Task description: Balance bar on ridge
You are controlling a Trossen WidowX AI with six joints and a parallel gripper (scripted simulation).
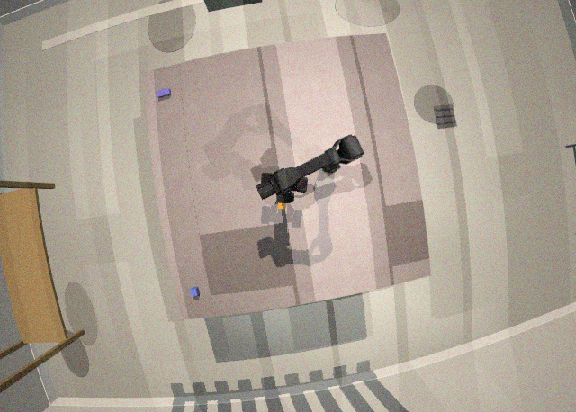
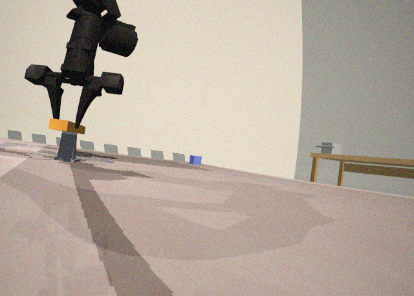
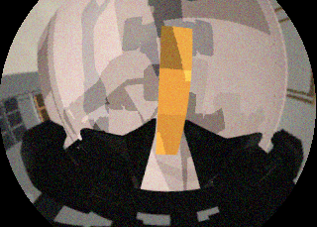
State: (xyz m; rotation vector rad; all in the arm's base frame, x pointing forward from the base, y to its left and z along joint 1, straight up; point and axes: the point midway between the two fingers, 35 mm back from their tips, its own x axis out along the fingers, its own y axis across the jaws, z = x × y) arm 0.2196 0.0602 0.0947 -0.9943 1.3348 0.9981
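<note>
The bar lies 3 cm to the left of my gripper tip and 1 cm ahead of it.
</note>
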